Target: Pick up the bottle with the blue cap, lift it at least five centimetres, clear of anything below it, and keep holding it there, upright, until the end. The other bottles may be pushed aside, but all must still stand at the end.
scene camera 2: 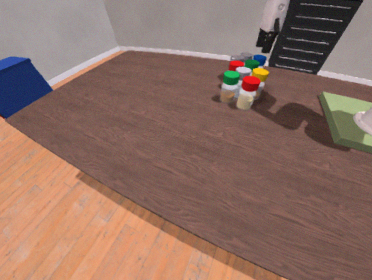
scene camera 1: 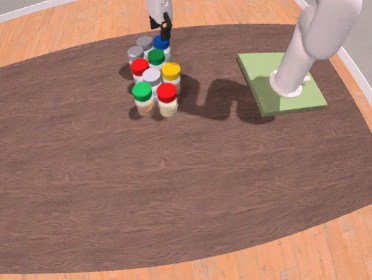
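Pixels of known places: gripper, fingertip midpoint: (scene camera 2: 262, 49) (scene camera 1: 160, 33); arm's base at its link origin: (scene camera 1: 285, 84).
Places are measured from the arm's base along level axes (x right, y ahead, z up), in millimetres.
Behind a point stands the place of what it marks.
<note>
The bottle with the blue cap (scene camera 1: 161, 42) @(z 79, x 223, y 388 mm) (scene camera 2: 259, 59) @(z 78, x 213, y 388 mm) stands upright at the back right of a tight group of bottles; its body is mostly hidden by the dark green-capped bottle (scene camera 1: 156, 57) @(z 80, x 154, y 420 mm) (scene camera 2: 252, 65) @(z 76, x 144, y 417 mm) in front. A grey-capped bottle (scene camera 1: 144, 43) @(z 79, x 238, y 443 mm) (scene camera 2: 246, 56) @(z 79, x 229, y 441 mm) stands beside it on the left. My gripper (scene camera 1: 160, 33) @(z 108, x 236, y 387 mm) (scene camera 2: 265, 46) @(z 108, x 236, y 387 mm) is open with nothing between its fingers. It hangs above the back of the group, close behind and above the blue cap in scene camera 1. In scene camera 2 its fingertips are above the cap, with a gap between.
Nearer bottles have a yellow cap (scene camera 1: 171, 70) @(z 80, x 83, y 389 mm) (scene camera 2: 260, 75) @(z 76, x 65, y 391 mm), a light grey cap (scene camera 1: 152, 77) @(z 80, x 73, y 449 mm), red caps (scene camera 1: 167, 92) @(z 80, x 5, y 421 mm) (scene camera 1: 140, 67) @(z 80, x 126, y 475 mm) and a green cap (scene camera 1: 142, 91) @(z 80, x 31, y 486 mm) (scene camera 2: 231, 77) @(z 79, x 14, y 486 mm). Another grey-capped bottle (scene camera 1: 135, 54) @(z 79, x 192, y 481 mm) stands back left. The arm's base is on a green board (scene camera 1: 265, 102) @(z 1, x -55, y 117 mm) (scene camera 2: 332, 117) @(z -3, x 9, y 127 mm) at the right.
</note>
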